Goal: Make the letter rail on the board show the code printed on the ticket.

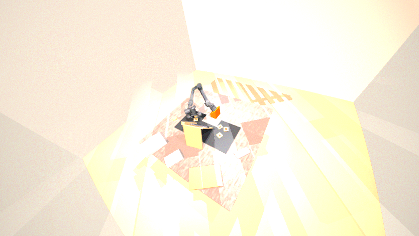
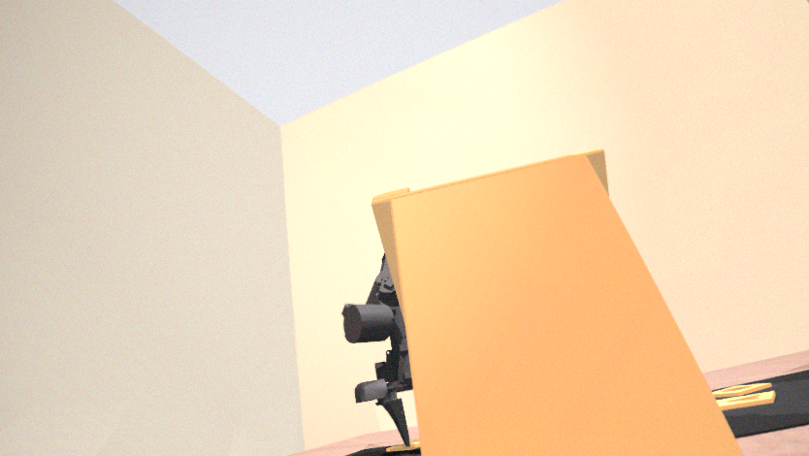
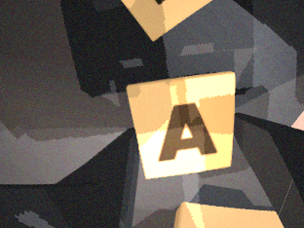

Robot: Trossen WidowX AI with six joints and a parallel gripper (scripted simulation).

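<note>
My gripper tip is 220 mm to the right of the white ticket, 70 mm below it and 60 mm short of it. Also, from my gripper tip: letter tile: right at my gripper tip; flat yellow slab: 590 mm to the left, 450 mm ahead, 10 mm below; black mat: 190 mm to the left, 20 mm behind, 10 mm below.
</note>
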